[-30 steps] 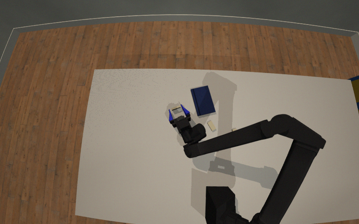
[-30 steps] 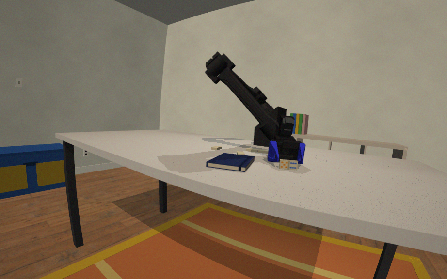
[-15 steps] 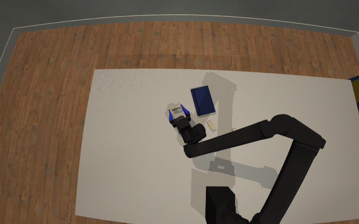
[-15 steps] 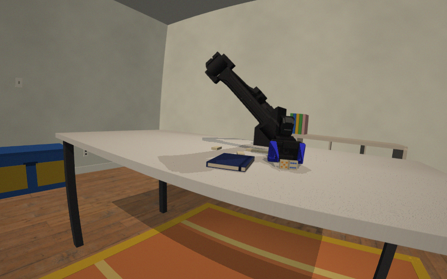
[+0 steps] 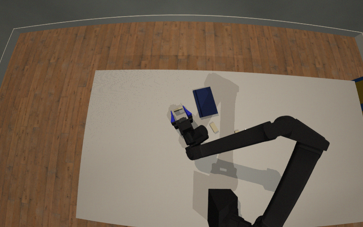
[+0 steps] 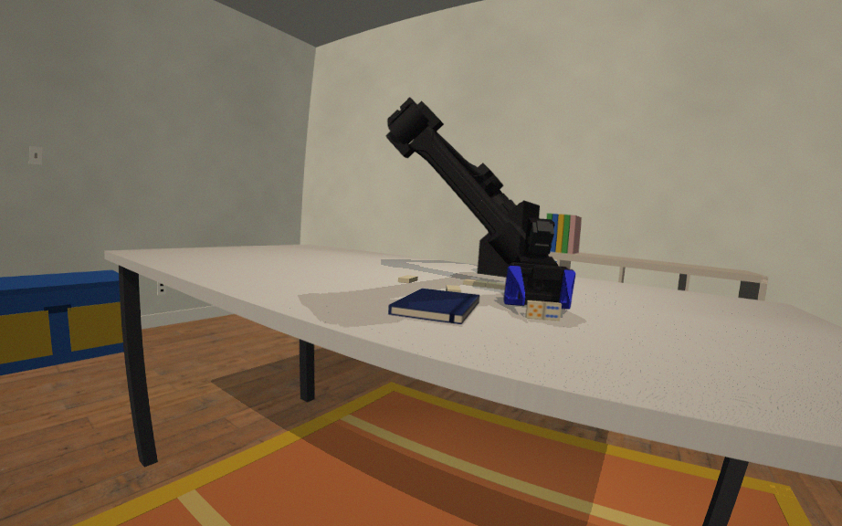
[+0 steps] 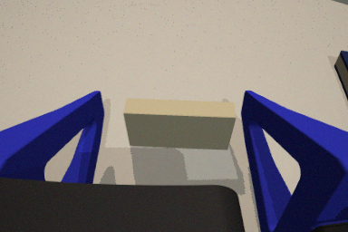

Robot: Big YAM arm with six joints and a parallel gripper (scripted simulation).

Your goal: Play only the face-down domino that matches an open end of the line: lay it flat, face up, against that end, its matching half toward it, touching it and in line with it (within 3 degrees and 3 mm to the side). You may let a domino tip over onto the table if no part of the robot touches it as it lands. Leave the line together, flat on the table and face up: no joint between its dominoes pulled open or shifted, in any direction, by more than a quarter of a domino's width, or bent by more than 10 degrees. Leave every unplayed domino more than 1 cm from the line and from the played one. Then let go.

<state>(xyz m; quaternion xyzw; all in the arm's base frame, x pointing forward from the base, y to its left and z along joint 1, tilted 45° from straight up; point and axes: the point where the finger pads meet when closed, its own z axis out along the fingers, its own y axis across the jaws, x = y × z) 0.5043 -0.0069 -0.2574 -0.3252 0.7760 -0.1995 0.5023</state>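
Now: the domino 10 mm below my hand. The rest, counted from my hand: dark blue book 40 mm ahead, 160 mm to the right, 20 mm below.
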